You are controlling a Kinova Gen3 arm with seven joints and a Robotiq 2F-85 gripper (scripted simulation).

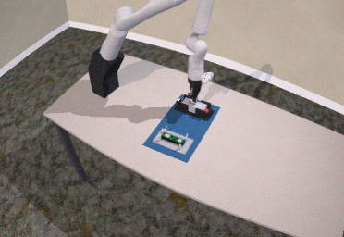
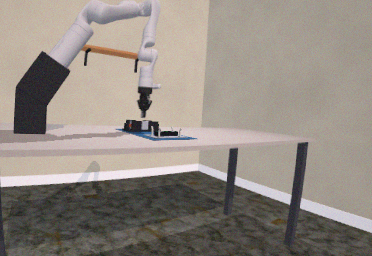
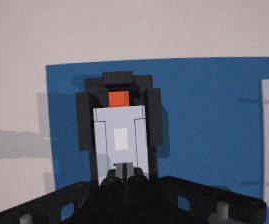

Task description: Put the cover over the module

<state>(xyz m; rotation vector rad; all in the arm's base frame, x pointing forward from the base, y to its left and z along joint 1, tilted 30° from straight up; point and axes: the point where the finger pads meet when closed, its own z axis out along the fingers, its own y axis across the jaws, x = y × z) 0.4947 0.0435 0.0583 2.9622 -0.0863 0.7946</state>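
Right now my hand is 60 mm above the light grey cover.
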